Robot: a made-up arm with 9 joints. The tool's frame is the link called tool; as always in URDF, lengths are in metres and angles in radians. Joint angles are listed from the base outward. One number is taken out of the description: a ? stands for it. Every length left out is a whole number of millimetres.
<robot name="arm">
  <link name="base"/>
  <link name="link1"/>
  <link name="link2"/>
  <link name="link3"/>
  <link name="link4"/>
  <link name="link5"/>
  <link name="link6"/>
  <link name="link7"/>
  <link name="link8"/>
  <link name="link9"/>
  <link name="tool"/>
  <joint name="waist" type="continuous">
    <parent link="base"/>
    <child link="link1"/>
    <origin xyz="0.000 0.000 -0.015" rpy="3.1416 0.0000 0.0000"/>
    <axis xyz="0 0 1"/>
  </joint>
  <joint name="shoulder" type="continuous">
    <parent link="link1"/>
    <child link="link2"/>
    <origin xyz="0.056 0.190 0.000" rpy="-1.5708 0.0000 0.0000"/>
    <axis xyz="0 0 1"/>
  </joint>
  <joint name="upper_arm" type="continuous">
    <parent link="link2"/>
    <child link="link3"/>
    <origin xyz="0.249 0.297 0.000" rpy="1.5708 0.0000 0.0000"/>
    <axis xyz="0 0 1"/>
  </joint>
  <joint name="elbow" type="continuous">
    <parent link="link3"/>
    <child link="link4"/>
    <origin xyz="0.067 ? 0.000" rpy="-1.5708 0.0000 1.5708"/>
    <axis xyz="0 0 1"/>
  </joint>
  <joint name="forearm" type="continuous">
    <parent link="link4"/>
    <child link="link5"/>
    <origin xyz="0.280 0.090 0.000" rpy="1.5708 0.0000 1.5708"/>
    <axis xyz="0 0 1"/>
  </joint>
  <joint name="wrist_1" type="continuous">
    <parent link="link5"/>
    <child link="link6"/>
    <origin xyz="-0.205 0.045 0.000" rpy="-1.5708 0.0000 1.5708"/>
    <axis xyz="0 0 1"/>
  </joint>
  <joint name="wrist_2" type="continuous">
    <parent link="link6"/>
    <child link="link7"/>
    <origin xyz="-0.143 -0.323 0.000" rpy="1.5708 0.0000 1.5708"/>
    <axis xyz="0 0 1"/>
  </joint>
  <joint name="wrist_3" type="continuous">
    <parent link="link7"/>
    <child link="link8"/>
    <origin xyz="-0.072 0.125 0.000" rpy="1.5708 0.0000 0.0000"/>
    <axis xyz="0 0 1"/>
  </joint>
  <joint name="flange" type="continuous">
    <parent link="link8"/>
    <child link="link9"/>
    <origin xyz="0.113 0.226 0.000" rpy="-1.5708 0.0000 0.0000"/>
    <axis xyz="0 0 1"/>
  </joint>
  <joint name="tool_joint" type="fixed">
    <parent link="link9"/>
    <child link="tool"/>
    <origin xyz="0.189 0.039 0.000" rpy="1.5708 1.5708 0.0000"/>
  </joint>
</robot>
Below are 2 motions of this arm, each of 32 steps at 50 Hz.
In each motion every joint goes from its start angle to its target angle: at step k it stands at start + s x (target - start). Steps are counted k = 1, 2, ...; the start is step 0. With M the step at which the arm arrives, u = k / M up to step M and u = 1 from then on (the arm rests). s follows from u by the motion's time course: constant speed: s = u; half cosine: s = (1 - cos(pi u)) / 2; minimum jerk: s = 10 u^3 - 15 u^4 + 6 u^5.
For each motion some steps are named. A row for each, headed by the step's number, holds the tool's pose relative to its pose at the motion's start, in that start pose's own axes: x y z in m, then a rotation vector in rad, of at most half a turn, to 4 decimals.
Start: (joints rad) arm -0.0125 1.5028 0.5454 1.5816 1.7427 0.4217 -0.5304 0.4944 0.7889
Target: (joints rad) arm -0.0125 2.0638 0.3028 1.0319 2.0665 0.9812 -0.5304 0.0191 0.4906
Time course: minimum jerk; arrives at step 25
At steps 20, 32:
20: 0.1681 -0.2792 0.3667 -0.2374 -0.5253 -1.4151
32: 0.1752 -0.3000 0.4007 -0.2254 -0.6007 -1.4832

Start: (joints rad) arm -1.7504 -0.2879 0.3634 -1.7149 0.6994 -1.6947 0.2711 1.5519 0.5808
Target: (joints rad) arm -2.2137 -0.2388 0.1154 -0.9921 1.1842 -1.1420 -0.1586 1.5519 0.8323
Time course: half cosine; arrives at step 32
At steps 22, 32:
22: 0.1716 0.0908 -0.1846 0.1020 -0.4735 -0.1567
32: 0.2475 0.0771 -0.2787 0.0618 -0.6056 -0.2016

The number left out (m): -0.056
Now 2 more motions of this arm.
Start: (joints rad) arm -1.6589 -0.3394 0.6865 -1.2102 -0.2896 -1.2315 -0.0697 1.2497 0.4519
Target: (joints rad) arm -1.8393 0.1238 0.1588 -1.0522 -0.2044 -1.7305 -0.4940 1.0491 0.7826
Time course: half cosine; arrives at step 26
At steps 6, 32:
6: 0.0428 -0.0449 -0.0557 0.0304 -0.1233 0.0636
32: 0.4644 -0.1530 -0.2540 0.4517 -0.8802 0.4677

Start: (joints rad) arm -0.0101 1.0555 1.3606 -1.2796 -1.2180 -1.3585 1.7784 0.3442 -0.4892
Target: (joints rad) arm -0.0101 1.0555 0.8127 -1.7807 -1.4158 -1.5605 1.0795 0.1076 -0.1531
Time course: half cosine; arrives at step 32
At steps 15, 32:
15: 0.1708 0.1442 0.0186 0.3774 -0.4863 0.1171
32: 0.2646 0.3101 0.2307 0.9276 -0.9687 0.2187

